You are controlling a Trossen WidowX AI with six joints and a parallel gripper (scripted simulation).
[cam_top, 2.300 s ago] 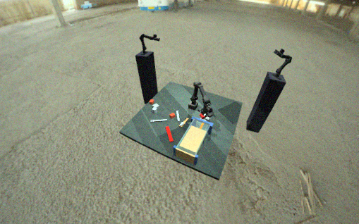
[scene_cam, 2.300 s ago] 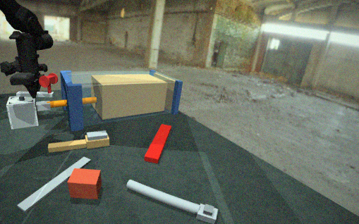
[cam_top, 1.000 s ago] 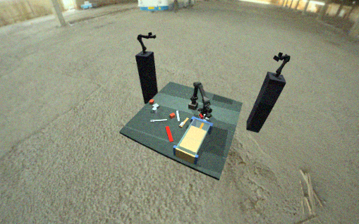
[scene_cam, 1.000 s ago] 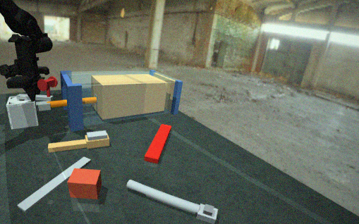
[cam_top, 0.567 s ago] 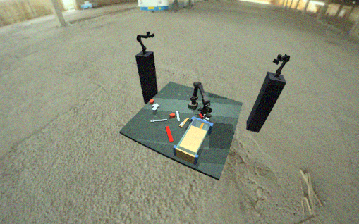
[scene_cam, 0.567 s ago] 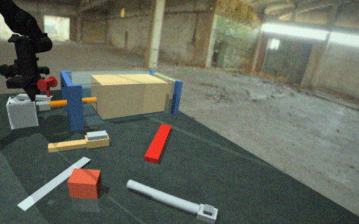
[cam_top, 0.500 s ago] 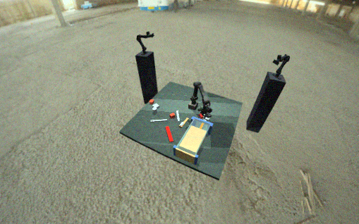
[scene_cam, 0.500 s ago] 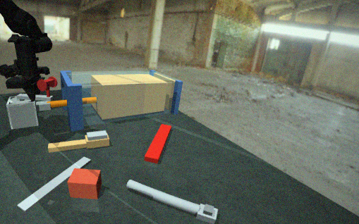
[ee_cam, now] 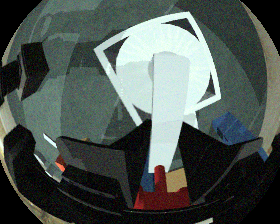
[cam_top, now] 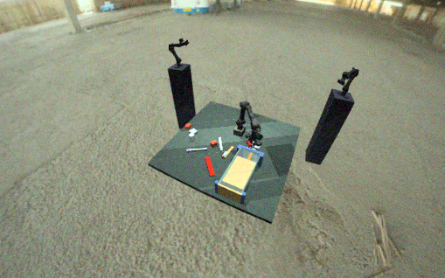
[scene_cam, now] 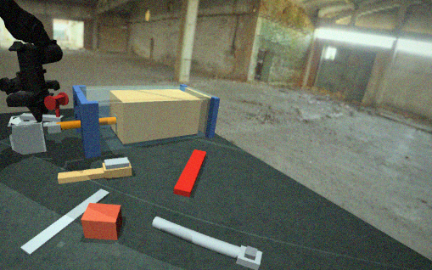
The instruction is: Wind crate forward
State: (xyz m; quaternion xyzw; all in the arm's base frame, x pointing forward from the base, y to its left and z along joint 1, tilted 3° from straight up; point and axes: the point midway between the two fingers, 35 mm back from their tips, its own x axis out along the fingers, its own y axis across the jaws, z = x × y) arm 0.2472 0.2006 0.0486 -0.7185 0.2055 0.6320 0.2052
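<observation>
The winch handle lies 1 cm ahead of my gripper tip, 1 cm to the right of it and 2 cm above it. From my gripper tip the other things lie so: wooden-handled tool (10 cm ahead, 23 cm to the right, 7 cm below); then winch (6 cm behind, 2 cm to the left, 6 cm below); then red knob (4 cm ahead, 3 cm to the right, 5 cm above).
</observation>
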